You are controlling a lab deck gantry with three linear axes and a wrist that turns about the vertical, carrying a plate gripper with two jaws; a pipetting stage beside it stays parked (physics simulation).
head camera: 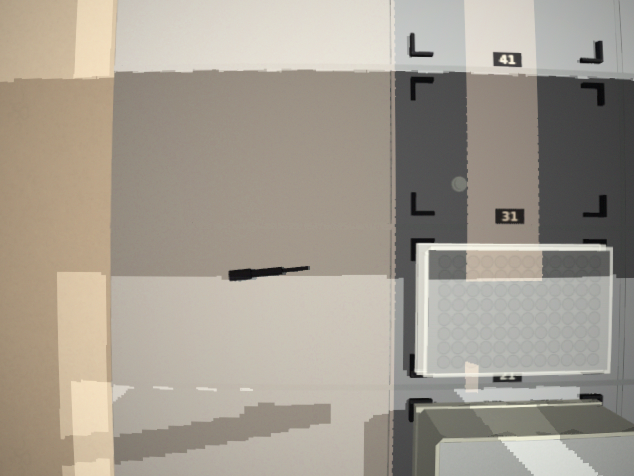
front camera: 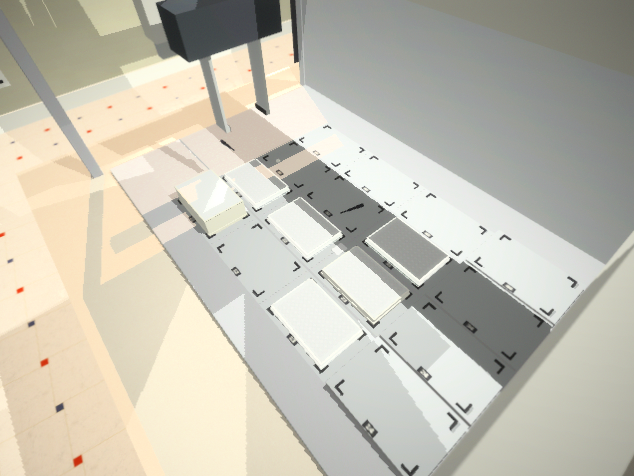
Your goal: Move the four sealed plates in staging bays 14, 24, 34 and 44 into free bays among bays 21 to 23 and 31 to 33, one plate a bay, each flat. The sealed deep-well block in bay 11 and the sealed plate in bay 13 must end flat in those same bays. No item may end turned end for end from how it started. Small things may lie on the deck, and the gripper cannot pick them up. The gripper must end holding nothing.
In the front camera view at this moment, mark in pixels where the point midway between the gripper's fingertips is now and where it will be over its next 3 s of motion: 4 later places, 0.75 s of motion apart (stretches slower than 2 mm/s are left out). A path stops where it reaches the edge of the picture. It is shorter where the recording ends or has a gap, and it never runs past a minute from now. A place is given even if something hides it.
My gripper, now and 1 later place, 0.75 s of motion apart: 243,119; 257,160
